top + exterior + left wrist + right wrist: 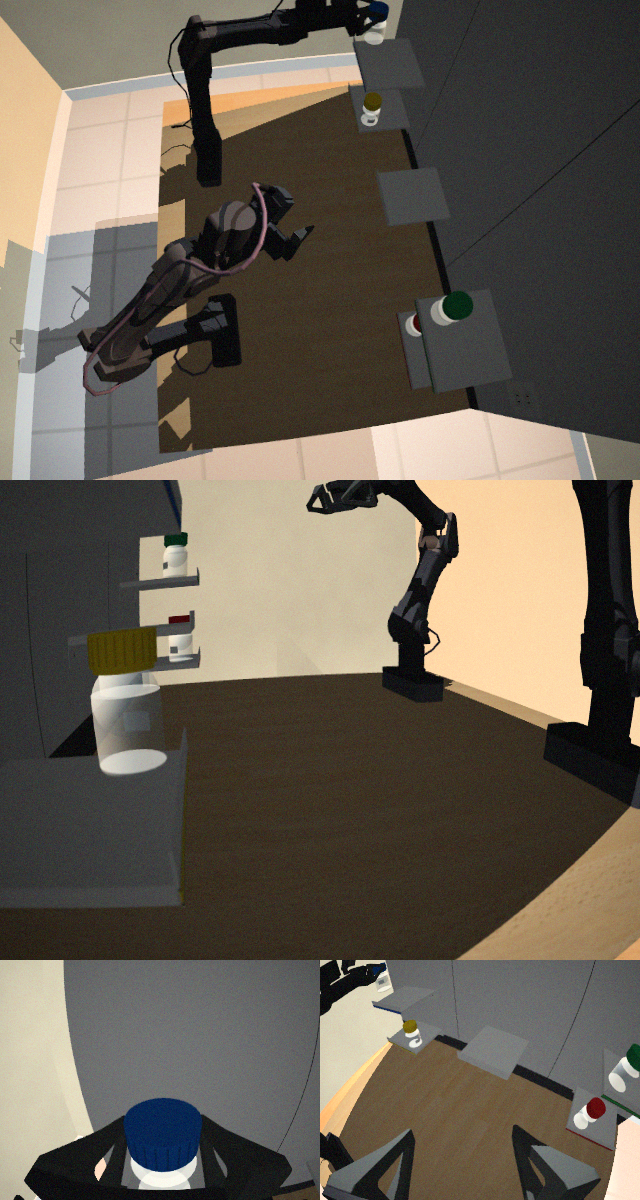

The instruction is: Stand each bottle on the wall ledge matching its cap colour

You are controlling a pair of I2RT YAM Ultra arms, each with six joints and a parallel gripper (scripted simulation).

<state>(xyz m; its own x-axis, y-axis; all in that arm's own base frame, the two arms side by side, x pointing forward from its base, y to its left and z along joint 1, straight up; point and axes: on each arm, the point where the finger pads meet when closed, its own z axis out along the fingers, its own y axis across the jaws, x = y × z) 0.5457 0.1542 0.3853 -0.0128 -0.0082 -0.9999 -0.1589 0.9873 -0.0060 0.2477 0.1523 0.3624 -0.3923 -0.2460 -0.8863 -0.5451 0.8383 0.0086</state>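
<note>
Right now my left hand is 150 mm above the blue strip, 50 mm past it and 40 mm to the left of it. Round my left hand: yellow strip: 340 mm below, 50 mm behind, 40 mm to the right; blue-capped bottle: 50 mm below; yellow-capped bottle: 290 mm below, 100 mm to the right, 10 mm behind.
</note>
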